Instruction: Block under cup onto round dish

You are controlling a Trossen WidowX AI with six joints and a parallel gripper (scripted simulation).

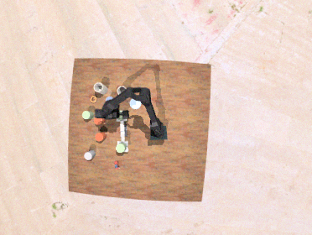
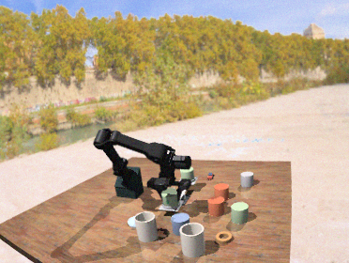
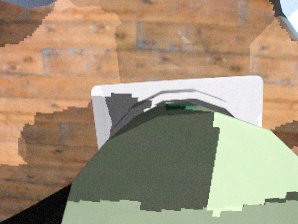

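The round white dish lies 10 cm behind my gripper tip, 12 cm to the right of it and 6 cm below it. Round my gripper tip: grey-green block 1 cm below; then blue cylinder 9 cm ahead, 10 cm to the right, 3 cm below; then balance 3 cm behind, 13 cm to the left, 3 cm below.
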